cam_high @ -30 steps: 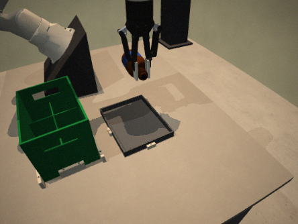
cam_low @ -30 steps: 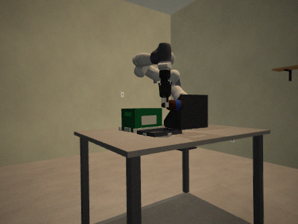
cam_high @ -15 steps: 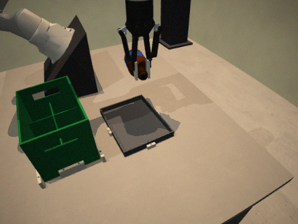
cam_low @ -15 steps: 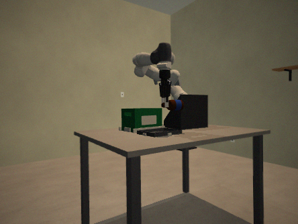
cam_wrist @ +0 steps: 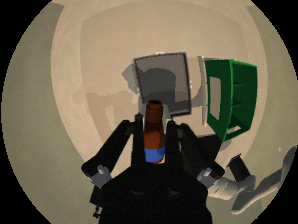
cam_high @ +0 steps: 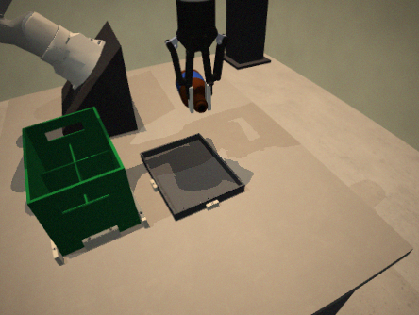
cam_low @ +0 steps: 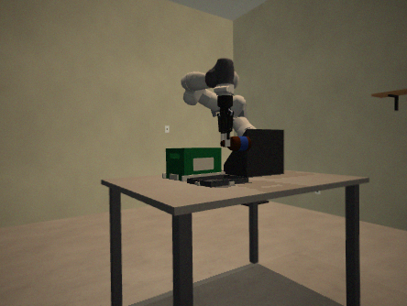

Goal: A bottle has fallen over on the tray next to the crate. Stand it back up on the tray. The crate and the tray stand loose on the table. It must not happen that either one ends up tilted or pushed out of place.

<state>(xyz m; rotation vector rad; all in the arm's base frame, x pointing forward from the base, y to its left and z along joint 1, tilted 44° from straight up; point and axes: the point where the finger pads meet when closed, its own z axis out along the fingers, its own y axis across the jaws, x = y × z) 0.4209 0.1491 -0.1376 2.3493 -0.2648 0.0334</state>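
Now: the bottle 5 cm behind my hand, 1 cm to the left of it and 2 cm below it. Also, from my hand: green crate: 2 cm behind, 31 cm to the right, 13 cm below; then dark tray: 1 cm ahead, 5 cm to the right, 20 cm below.
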